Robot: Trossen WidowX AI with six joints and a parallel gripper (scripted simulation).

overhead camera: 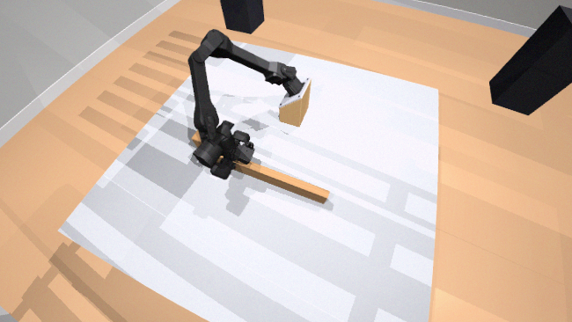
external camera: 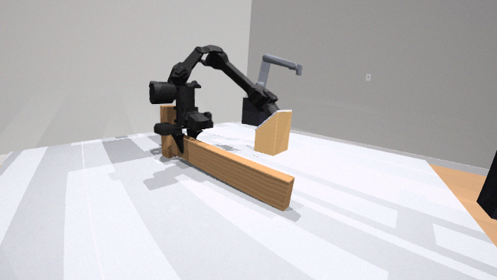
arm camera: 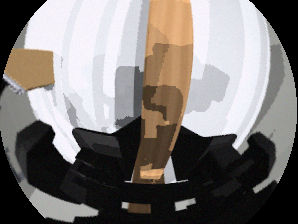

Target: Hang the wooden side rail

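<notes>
Now: the upright headboard post 100 mm to the right of my gripper tip and 40 mm above it.
</notes>
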